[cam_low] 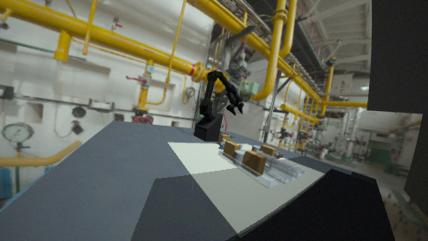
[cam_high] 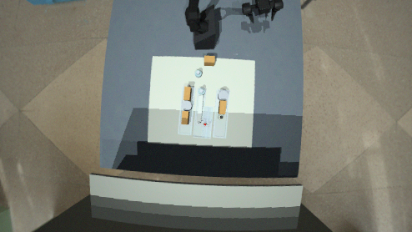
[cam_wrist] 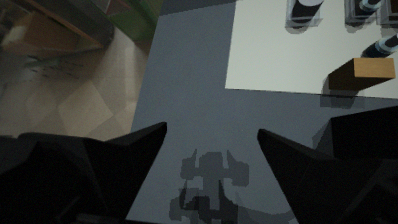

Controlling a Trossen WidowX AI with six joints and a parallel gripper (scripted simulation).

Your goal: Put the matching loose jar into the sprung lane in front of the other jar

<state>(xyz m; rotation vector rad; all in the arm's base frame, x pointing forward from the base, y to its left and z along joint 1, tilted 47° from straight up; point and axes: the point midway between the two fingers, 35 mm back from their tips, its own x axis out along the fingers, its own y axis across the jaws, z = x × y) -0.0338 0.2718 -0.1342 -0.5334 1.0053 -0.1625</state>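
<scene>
Right now my gripper tip is 260 mm to the left of the brown box, 200 mm above it and 160 mm short of it. Round my gripper tip: clear lane rack 500 mm ahead, 280 mm to the right, 210 mm below.
</scene>
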